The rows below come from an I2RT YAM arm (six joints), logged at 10 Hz.
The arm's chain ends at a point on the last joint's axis. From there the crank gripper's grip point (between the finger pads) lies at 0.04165 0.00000 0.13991 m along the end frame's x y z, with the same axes.
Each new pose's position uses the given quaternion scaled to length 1; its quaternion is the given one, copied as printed.
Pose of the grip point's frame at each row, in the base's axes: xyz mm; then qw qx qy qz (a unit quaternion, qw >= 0):
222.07, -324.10, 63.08, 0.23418, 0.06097, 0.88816, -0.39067
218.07, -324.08, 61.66, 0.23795, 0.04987, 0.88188, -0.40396
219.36, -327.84, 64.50, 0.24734, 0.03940, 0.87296, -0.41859
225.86, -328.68, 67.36, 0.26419, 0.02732, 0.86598, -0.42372
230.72, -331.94, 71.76, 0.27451, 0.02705, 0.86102, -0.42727
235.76, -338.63, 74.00, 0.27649, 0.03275, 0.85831, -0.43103
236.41, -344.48, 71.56, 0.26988, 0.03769, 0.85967, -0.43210
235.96, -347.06, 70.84, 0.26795, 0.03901, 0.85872, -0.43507
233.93, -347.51, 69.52, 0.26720, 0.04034, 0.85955, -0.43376
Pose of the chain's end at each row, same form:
207.31, -219.90, 164.25, 0.23418, 0.06097, 0.88816, -0.39067
201.72, -216.73, 159.22, 0.23795, 0.04987, 0.88188, -0.40396
199.98, -217.10, 157.62, 0.24734, 0.03940, 0.87296, -0.41859
200.86, -216.63, 157.52, 0.26419, 0.02732, 0.86598, -0.42372
203.13, -219.09, 160.15, 0.27451, 0.02705, 0.86102, -0.42727
208.50, -224.99, 161.48, 0.27649, 0.03275, 0.85831, -0.43103
211.51, -230.68, 159.53, 0.26988, 0.03769, 0.85967, -0.43210
211.87, -232.67, 158.27, 0.26795, 0.03901, 0.85872, -0.43507
210.13, -233.40, 157.39, 0.26720, 0.04034, 0.85955, -0.43376

